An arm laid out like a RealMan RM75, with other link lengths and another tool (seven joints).
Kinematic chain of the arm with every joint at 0, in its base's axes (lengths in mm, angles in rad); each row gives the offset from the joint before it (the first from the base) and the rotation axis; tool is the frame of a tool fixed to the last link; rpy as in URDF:
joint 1: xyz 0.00 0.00 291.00 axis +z
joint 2: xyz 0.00 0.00 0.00 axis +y
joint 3: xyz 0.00 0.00 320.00 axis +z
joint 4: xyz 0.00 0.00 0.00 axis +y
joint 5: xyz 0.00 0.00 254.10 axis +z
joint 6: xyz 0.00 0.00 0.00 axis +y
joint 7: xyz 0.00 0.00 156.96 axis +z
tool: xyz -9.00 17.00 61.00 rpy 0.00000 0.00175 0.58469
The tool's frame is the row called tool.
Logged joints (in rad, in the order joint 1, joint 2, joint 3, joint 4, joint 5, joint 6, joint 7), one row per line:
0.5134 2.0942 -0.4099 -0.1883 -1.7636 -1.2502 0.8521
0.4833 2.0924 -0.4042 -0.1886 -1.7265 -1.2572 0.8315
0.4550 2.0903 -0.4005 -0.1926 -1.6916 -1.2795 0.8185
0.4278 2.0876 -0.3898 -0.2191 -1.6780 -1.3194 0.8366
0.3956 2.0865 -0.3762 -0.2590 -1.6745 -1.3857 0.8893
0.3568 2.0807 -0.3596 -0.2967 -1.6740 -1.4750 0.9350
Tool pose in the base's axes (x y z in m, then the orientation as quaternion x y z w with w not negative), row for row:
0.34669 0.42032 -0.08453 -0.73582 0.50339 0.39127 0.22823
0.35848 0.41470 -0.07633 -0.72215 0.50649 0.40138 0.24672
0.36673 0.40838 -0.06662 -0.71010 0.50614 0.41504 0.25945
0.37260 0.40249 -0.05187 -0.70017 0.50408 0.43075 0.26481
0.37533 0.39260 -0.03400 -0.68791 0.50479 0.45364 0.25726
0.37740 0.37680 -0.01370 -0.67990 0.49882 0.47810 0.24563
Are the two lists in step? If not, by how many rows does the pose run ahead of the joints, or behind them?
They are in step.
